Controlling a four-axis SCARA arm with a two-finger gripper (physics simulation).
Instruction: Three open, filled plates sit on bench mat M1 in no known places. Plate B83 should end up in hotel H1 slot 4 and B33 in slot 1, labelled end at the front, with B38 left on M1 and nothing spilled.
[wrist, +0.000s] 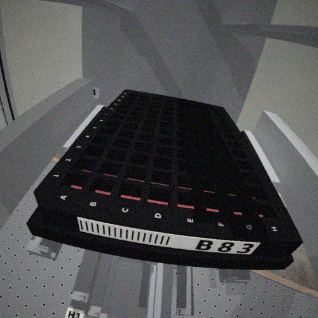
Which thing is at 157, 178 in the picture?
A black plate.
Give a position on a hotel H1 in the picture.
185, 56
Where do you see my gripper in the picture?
176, 108
